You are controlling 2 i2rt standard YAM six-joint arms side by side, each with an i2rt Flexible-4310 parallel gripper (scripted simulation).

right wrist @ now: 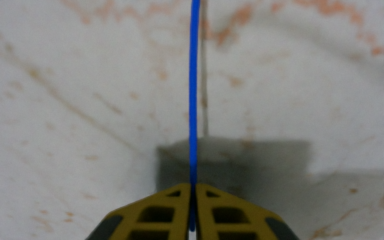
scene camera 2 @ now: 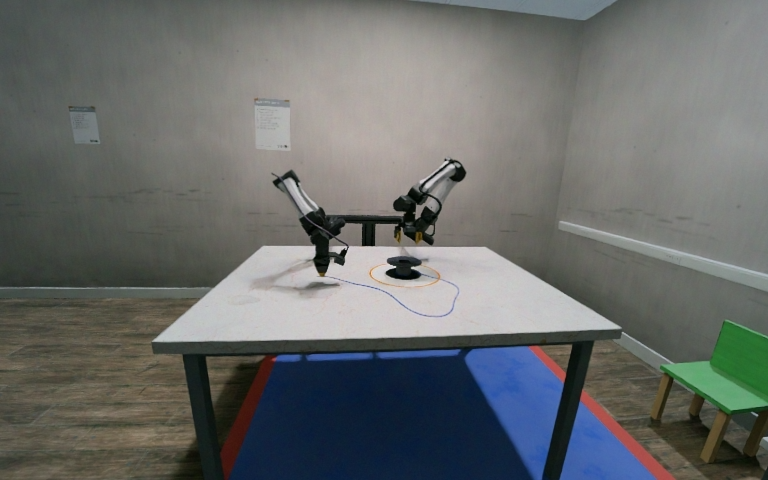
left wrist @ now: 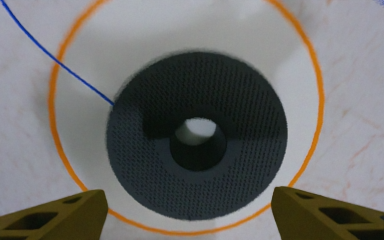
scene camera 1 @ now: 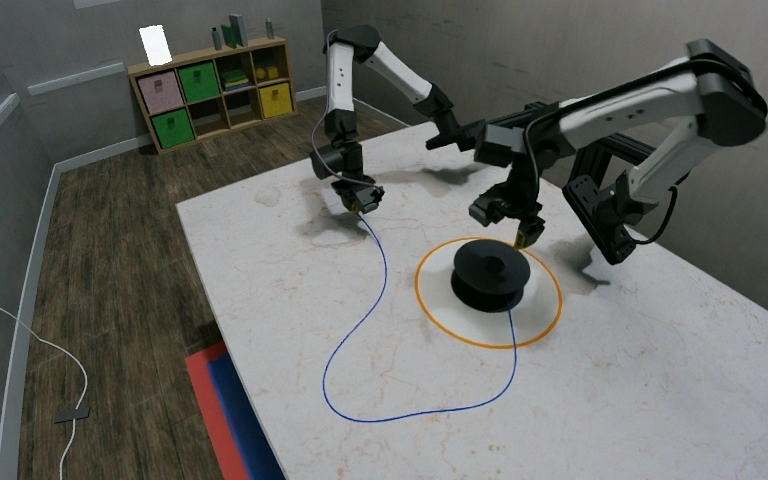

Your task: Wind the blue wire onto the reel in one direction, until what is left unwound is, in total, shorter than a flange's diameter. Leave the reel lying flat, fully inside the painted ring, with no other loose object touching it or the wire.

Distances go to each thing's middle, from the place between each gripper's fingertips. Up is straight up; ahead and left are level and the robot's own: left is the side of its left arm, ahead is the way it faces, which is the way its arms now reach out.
Now: left hand 10 mm past the dark reel [scene camera 1: 470, 260], 10 mm to the left of it and 130 mm above it.
I see the dark reel 130 mm behind my right hand, 380 mm to the left of it and 10 mm below it.
